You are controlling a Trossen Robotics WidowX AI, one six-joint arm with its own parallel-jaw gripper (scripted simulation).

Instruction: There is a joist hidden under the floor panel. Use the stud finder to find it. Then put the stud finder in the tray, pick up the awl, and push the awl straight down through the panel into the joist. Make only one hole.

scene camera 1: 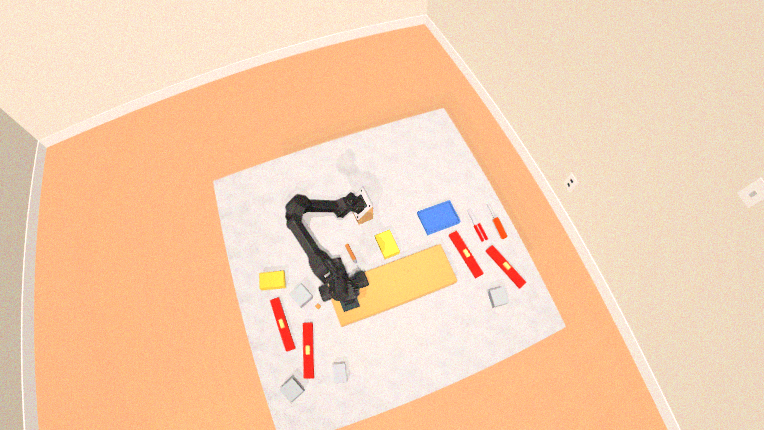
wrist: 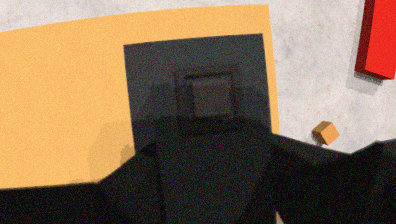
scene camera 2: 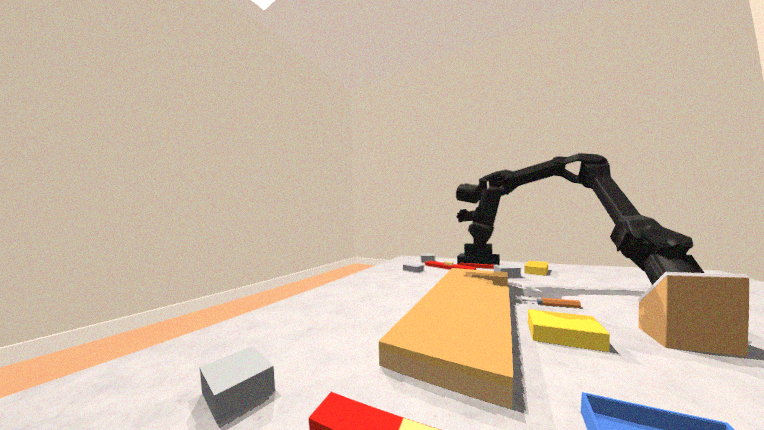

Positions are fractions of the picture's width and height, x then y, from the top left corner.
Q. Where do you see a stud finder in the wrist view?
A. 0.57, 0.73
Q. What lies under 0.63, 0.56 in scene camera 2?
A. The gripper.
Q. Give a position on a yellow block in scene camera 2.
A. At 0.76, 0.77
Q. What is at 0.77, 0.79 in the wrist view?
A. The gripper.
